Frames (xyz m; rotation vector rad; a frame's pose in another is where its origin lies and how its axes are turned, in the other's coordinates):
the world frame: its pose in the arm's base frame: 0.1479 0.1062 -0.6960 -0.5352 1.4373 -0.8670
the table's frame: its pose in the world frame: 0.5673 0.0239 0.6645 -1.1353 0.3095 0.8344
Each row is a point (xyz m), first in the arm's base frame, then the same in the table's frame.
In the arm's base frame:
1: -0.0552 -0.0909 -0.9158
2: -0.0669 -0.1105 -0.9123
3: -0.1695 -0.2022 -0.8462
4: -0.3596 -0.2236 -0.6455
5: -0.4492 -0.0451 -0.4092
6: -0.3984 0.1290 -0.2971
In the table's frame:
1: 0.3395 0.7574 -0.3176
2: 0.3463 0.7496 -0.3382
3: 0.3656 0.7529 -0.4897
4: 0.3152 0.8950 -0.7224
5: 0.1482 1.1454 -0.7939
6: 0.0020 1.2811 -0.7186

